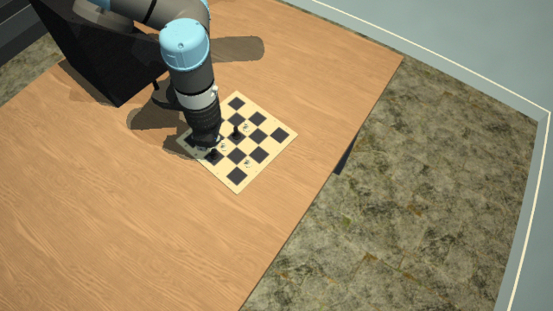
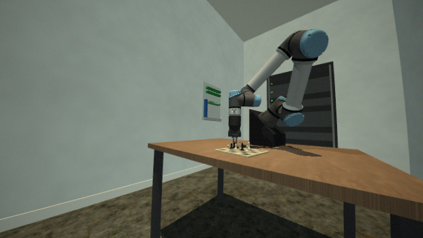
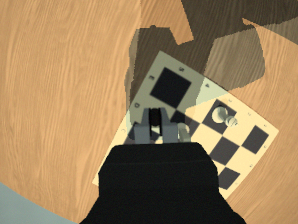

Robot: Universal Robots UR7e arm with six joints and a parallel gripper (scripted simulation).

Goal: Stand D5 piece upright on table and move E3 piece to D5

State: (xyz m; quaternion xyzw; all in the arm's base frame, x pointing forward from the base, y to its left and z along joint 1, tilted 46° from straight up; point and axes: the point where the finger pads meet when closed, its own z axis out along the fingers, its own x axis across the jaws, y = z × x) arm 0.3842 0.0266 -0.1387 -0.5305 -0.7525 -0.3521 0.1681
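The chessboard is 7 cm to the left of my hand, 5 cm ahead of it and 3 cm below it.
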